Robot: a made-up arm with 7 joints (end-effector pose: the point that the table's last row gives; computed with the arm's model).
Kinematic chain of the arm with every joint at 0, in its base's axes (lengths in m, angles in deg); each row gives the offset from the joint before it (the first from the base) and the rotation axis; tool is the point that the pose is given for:
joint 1: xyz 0 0 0.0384 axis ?
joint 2: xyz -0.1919 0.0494 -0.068 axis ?
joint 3: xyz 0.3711 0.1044 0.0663 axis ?
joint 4: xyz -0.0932 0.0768 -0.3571 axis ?
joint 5: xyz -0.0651 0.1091 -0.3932 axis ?
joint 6: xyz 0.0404 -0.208 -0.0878 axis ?
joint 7: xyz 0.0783 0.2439 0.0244 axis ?
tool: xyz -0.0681 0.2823 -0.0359
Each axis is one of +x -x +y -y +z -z.
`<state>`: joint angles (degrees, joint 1 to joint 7).
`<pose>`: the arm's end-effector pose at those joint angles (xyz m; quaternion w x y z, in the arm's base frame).
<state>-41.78 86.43 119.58 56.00 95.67 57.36 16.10</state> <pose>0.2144 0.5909 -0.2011 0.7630 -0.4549 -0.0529 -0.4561</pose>
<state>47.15 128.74 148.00 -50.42 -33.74 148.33 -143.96</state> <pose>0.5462 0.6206 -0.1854 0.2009 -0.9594 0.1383 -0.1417</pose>
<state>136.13 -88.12 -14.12 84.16 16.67 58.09 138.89</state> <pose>-0.2686 -0.2247 -0.3900 0.8285 0.3617 -0.2571 0.3415</pose>
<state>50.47 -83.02 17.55 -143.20 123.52 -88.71 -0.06</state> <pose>-0.7321 0.2772 -0.3093 0.3716 0.4829 -0.7885 0.0833</pose>
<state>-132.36 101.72 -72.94 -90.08 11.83 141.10 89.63</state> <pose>-0.2160 0.5596 -0.6526 0.1742 0.6702 -0.6190 0.3706</pose>
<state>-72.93 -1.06 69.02 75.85 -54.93 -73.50 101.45</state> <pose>0.3968 -0.2387 -0.3552 0.2361 -0.5093 -0.3031 0.7701</pose>
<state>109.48 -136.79 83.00 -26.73 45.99 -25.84 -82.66</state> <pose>-0.0290 -0.7458 -0.5245 0.1351 -0.1721 -0.1068 0.9699</pose>
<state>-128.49 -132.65 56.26 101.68 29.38 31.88 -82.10</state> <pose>0.1614 -0.0867 -0.3710 0.3169 0.3184 0.5206 -0.7261</pose>
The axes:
joint 1: +y
joint 2: +x
joint 3: -z
joint 4: -x
joint 5: -y
joint 6: -x
joint 7: -z

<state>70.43 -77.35 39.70 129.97 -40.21 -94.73 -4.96</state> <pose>-0.0588 -0.0661 -0.3534 0.5361 -0.8393 -0.0704 0.0570</pose>
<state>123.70 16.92 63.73 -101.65 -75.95 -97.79 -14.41</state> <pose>-0.6954 0.2212 -0.2469 0.1008 -0.5178 0.2373 0.8157</pose>
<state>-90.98 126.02 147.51 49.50 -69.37 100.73 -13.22</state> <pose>-0.9771 -0.0658 0.5267 0.2096 -0.2089 0.4755 0.8284</pose>
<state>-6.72 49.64 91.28 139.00 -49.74 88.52 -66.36</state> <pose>-0.0544 0.3564 0.5819 0.3978 -0.0097 -0.8715 -0.2866</pose>
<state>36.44 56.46 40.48 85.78 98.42 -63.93 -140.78</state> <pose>-0.2138 0.1789 -0.1469 0.0701 0.0515 -0.3385 0.9369</pose>
